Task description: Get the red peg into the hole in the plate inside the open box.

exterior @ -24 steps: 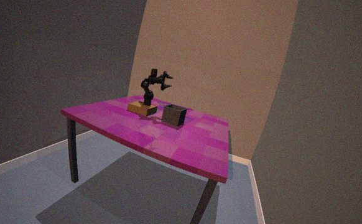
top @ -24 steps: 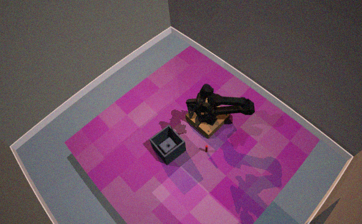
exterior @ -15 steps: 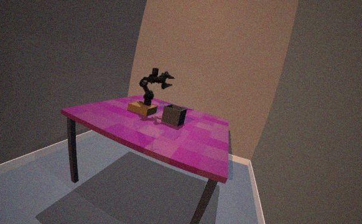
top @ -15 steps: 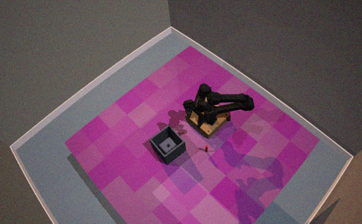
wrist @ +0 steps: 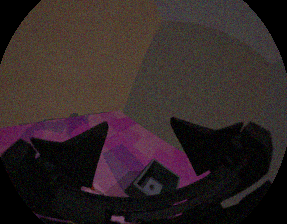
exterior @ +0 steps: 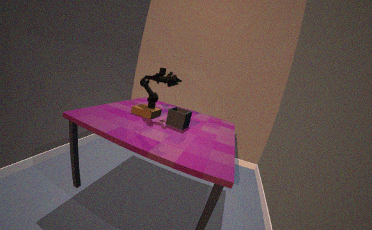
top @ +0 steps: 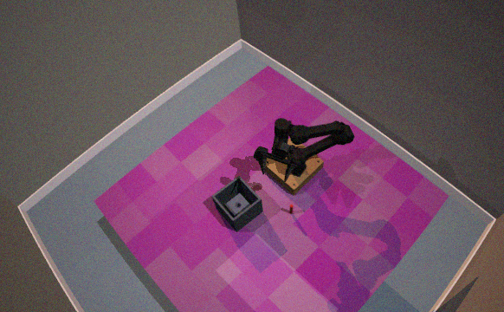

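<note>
Now: the red peg 40 mm behind my gripper tip, 60 mm to the left of it and 320 mm below it. The rest, counted from my gripper tip: light plate (80 mm ahead, 160 mm to the right, 310 mm below).
</note>
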